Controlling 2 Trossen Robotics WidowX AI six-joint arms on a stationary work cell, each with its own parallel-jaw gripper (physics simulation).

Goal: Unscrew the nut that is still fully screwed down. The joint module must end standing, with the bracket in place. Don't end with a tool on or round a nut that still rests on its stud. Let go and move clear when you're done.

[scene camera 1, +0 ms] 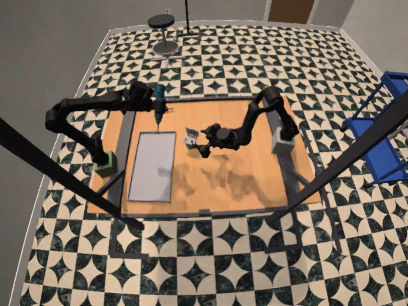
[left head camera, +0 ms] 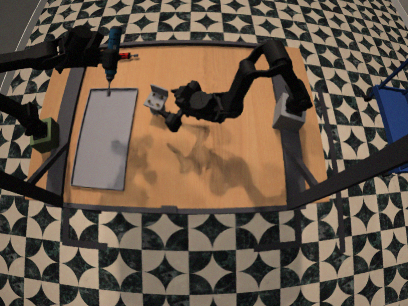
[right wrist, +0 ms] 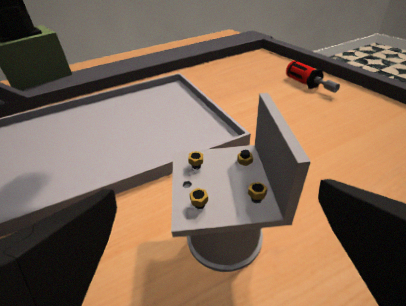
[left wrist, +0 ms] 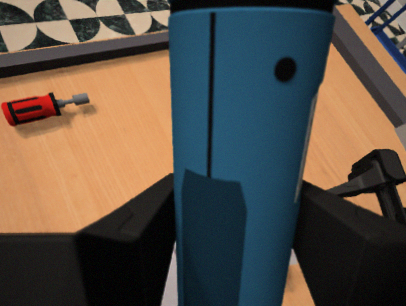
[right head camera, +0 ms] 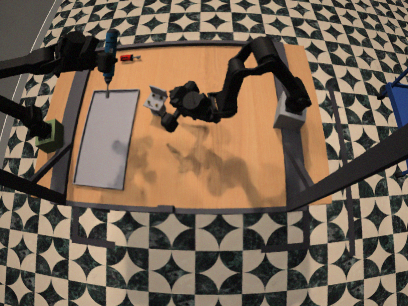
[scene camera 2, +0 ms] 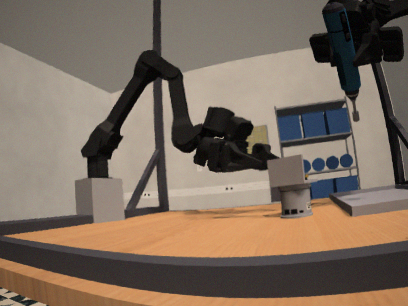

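Seen in the pictures: left gripper, fingertip midpoint: (left wrist: 228, 183) (right head camera: 114, 59) (scene camera 2: 342, 64); right gripper, fingertip midpoint: (scene camera 1: 196, 138) (left head camera: 164, 100) (right wrist: 217, 194) (right head camera: 162, 101) (scene camera 2: 274, 164); left arm's base at its link origin: (scene camera 1: 102, 160) (left head camera: 40, 131) (right wrist: 18, 35) (right head camera: 45, 132); right arm's base at its link origin: (scene camera 1: 286, 135) (left head camera: 294, 107) (right head camera: 294, 105).
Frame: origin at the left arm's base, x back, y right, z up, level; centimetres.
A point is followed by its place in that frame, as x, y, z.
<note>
The joint module (scene camera 2: 296, 201) @(-48.0, -5.9, -6.5) (right wrist: 225, 247) @(-49.6, -1.2, -6.4) stands upright on the table, its grey bracket (left head camera: 158, 94) @(-48.8, -5.2, -2.8) (scene camera 2: 286, 171) @(-49.4, -6.1, -1.0) (right wrist: 225, 175) @(-47.2, -3.5, -2.9) on top. In the right wrist view, the nut (right wrist: 245, 157) @(-47.4, -5.4, -2.3) at the back, by the upright wall, sits low with its stud poking through. The other nuts (right wrist: 195, 159) @(-45.4, -2.5, -1.9) (right wrist: 198, 197) @(-48.1, -0.5, -1.9) (right wrist: 257, 191) @(-50.2, -3.3, -1.9) sit higher. My left gripper (left wrist: 228, 183) @(-37.1, -11.9, 16.0) is shut on the blue driver (left head camera: 114, 37) @(-37.9, -14.1, 23.2) (right head camera: 111, 40) @(-38.2, -14.1, 23.2) (scene camera 2: 342, 55) @(-37.3, -13.3, 17.1) (left wrist: 225, 100) @(-35.3, -13.6, 21.2), held high with its socket (scene camera 2: 355, 116) @(-32.5, -3.3, 8.4) down, apart from the module. My right gripper (right wrist: 217, 194) @(-50.6, 0.3, 1.0) is open and empty, close beside the module.
A shallow grey tray (left head camera: 102, 140) @(-24.1, 5.7, -9.1) (right wrist: 100, 130) @(-24.9, -1.8, -9.1) lies left of the module in the head views. A red screwdriver (right head camera: 127, 58) @(-36.3, -32.3, -7.2) (left wrist: 35, 108) @(-35.9, -32.7, -6.8) (right wrist: 302, 73) @(-36.3, -32.1, -7.4) lies near the table's back edge. Dark frame rails border the table.
</note>
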